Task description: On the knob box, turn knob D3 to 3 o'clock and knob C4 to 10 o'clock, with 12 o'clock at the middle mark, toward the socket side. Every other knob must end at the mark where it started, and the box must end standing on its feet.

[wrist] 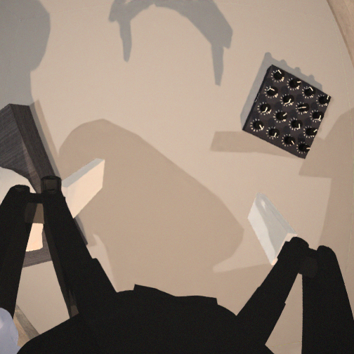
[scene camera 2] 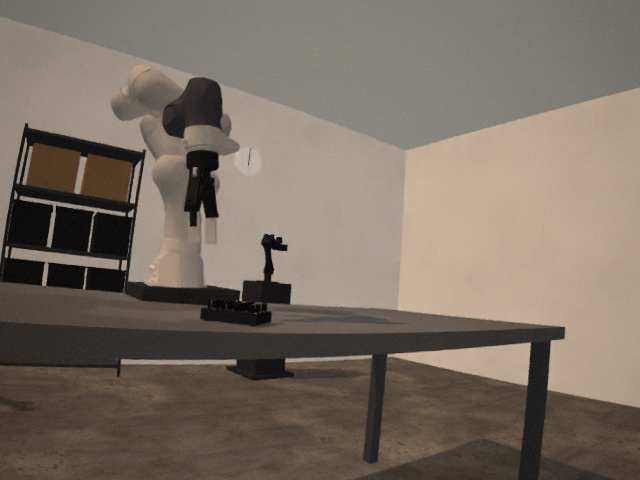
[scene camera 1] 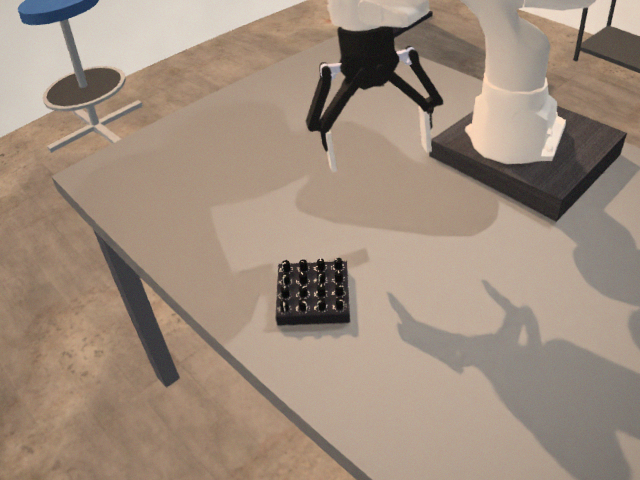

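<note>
The black knob box [scene camera 1: 313,318] [scene camera 2: 227,315] [wrist: 286,113] stands flat and upright on the table. Knobs in a four-by-four grid with pale tick marks and pointers show on its top. The letters and numbers are too small to read, so I cannot tell which knobs are D3 and C4, nor their exact settings. My gripper [scene camera 1: 379,160] [scene camera 2: 202,242] [wrist: 178,190] is wide open and empty, pointing down. It hangs high above the table, between the box and the arm's base, well apart from the box. In the wrist view the box lies at the upper right, beyond the right finger.
The arm's base stands on a dark plinth [scene camera 1: 527,180] [scene camera 2: 180,295] at the back of the table [scene camera 1: 155,170] [scene camera 2: 289,345]. The table's edge runs left of the box in scene camera 1. A blue stool [scene camera 1: 59,10] and a shelf rack [scene camera 2: 77,194] stand off the table.
</note>
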